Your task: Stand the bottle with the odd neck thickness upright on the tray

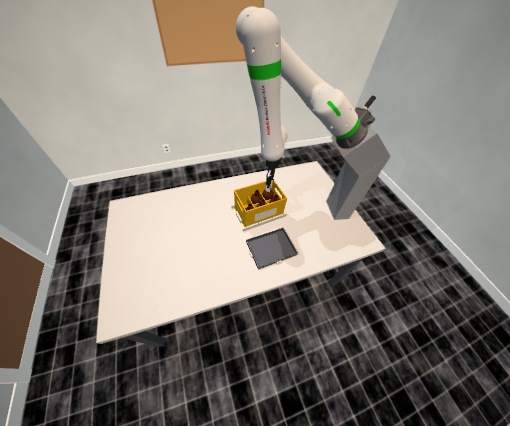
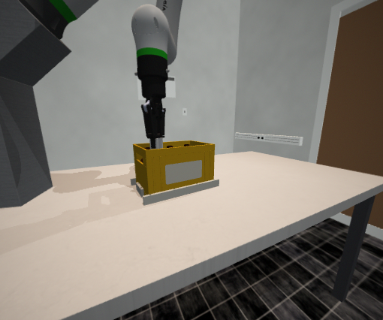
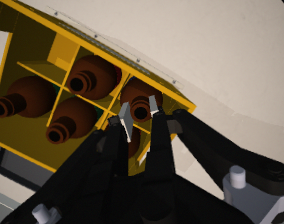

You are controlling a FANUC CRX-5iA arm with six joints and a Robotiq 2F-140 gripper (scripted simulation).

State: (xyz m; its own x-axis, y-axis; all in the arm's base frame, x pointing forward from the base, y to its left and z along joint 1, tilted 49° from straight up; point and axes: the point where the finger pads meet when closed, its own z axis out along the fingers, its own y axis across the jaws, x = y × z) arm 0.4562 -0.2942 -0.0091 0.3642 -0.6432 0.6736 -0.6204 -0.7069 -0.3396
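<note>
Right now my hand is 9 cm short of the crate, 9 cm above it and 2 cm to the right of it. Also, from my hand: brown bottle (11 cm ahead, 9 cm below, 7 cm to the left); dark grey tray (28 cm to the left, 21 cm ahead, 16 cm below).
</note>
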